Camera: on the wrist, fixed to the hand. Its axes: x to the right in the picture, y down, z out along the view.
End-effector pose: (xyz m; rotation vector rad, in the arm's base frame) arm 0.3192 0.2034 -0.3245 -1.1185 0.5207 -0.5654
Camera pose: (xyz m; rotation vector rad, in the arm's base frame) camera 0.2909 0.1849 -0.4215 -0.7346 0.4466 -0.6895
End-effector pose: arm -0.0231 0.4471 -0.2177 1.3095 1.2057 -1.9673
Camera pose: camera 0.0687 0.4638 -0.2607 1.5771 0.8932 -2.2563
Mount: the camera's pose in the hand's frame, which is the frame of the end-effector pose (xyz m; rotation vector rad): 0.0011 0.0798 -0.0647 0.3874 0.0769 -0.0131
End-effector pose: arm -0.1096 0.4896 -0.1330 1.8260 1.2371 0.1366
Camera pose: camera -0.0884 0.5221 -0.0379 2.1587 1.4026 -0.0451
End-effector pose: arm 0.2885 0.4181 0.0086 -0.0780 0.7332 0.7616
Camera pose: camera 0.1997 0.4567 -0.0256 0.2396 0.9410 0.5953
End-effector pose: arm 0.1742 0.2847 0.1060 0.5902 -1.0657 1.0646
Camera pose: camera 0.1281 0.3706 0.0736 0.8564 -0.7906 1.2830
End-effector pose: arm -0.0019 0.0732 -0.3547 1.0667 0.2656 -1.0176
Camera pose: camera 0.0797 0.1339 -0.3400 1.4578 0.1393 -1.0659
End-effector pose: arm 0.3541 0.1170 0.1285 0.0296 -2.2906 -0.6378
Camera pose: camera 0.4099 0.1584 0.2041 0.2493 -2.3070 -0.1876
